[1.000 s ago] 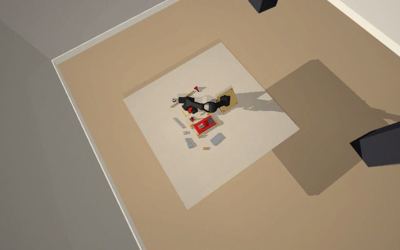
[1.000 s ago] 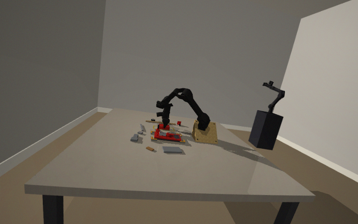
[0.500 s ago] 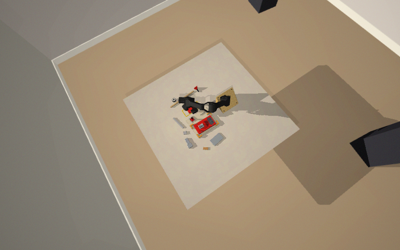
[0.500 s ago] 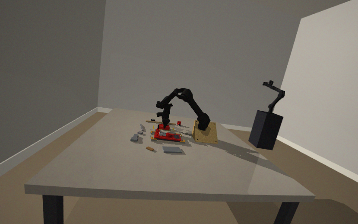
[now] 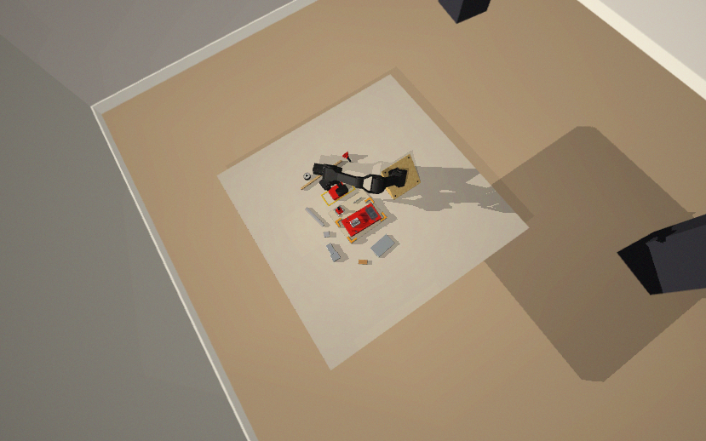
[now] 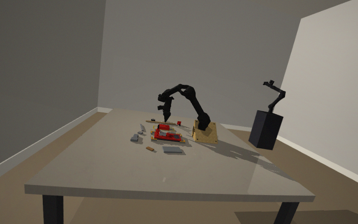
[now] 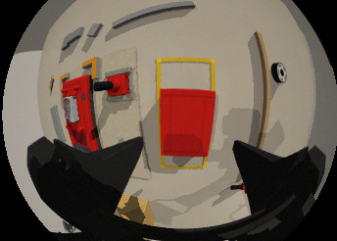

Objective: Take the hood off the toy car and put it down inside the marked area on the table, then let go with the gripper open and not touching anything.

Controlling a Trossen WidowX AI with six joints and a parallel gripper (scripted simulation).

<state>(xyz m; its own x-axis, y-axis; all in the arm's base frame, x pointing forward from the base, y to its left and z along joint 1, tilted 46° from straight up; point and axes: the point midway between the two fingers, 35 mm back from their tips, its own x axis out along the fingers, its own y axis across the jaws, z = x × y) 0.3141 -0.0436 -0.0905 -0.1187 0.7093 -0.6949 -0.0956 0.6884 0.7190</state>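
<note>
The red hood lies 6 cm below my gripper tip. Also, from my gripper tip: small brown block: 44 cm to the left, 7 cm below, 6 cm ahead; then small black wheel: 17 cm to the right, 12 cm ahead, 6 cm below.
</note>
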